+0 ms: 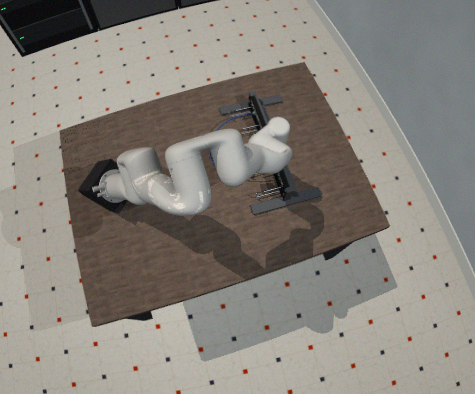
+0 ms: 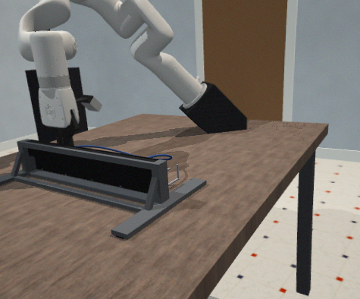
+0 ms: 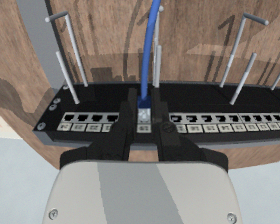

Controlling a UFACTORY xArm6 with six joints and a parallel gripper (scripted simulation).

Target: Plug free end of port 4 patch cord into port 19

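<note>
The plug is 20 mm ahead of my hand and 10 mm below it.
</note>
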